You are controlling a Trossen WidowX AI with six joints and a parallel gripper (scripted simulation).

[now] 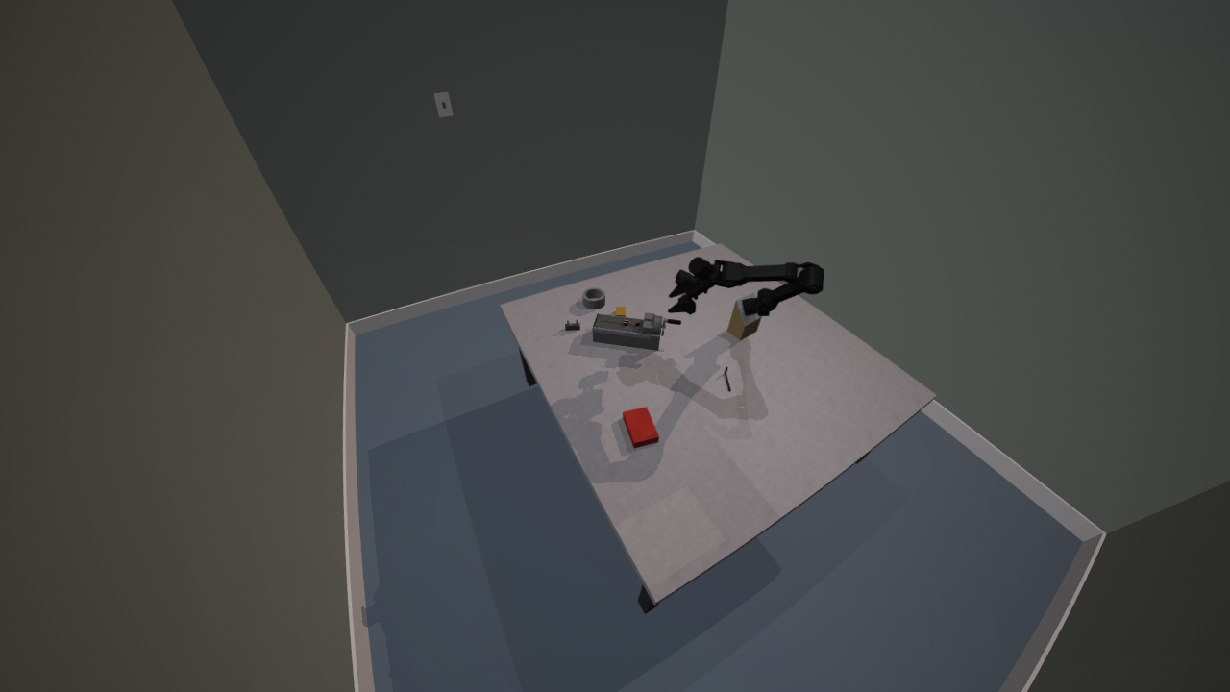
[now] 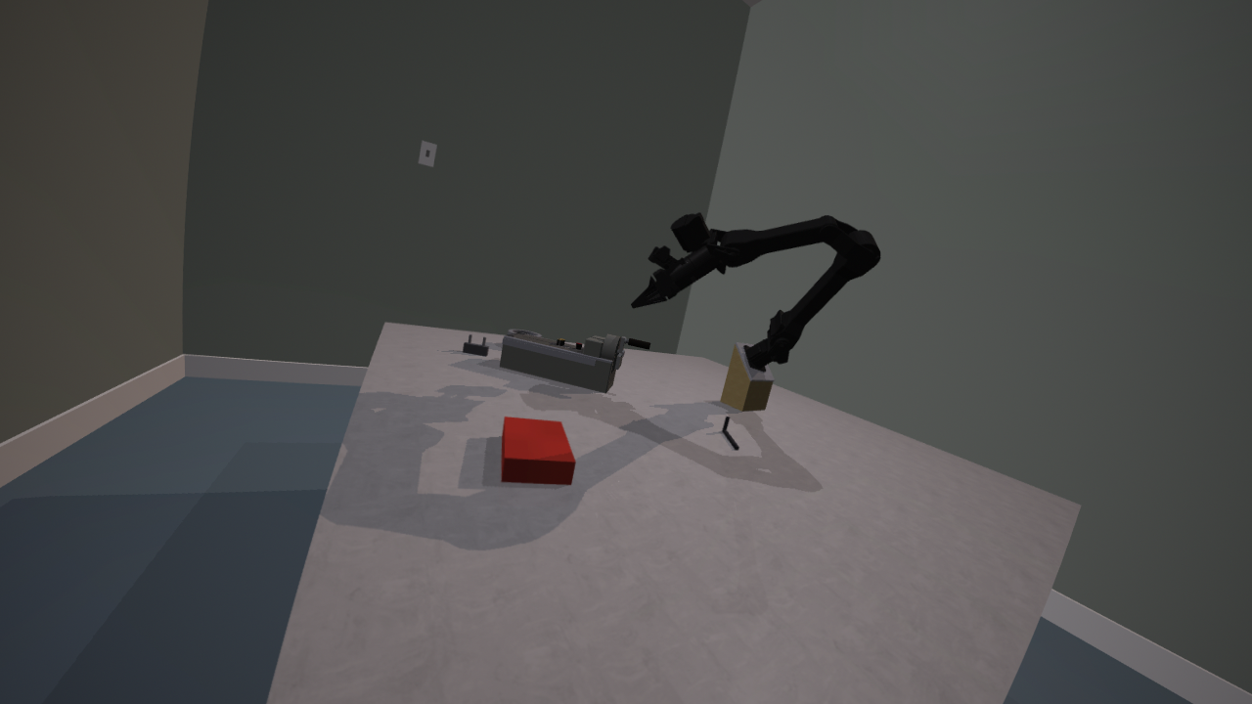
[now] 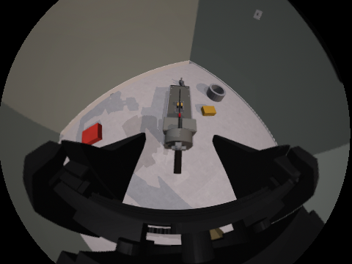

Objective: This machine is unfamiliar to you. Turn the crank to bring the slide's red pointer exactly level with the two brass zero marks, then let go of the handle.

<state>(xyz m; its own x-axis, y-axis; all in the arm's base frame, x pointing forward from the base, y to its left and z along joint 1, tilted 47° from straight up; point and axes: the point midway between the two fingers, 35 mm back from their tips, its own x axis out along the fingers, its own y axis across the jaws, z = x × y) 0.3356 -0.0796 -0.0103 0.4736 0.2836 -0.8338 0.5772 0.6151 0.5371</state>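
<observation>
My gripper tip is now 8 cm above the black crank handle, 3 cm past it and 1 cm to the right of it. Also, from my gripper tip: yellow block 24 cm to the right, 19 cm below, 7 cm ahead; then red pointer 12 cm below, 8 cm ahead, 7 cm to the right; then black bent key 25 cm to the left, 19 cm below, 12 cm behind.
</observation>
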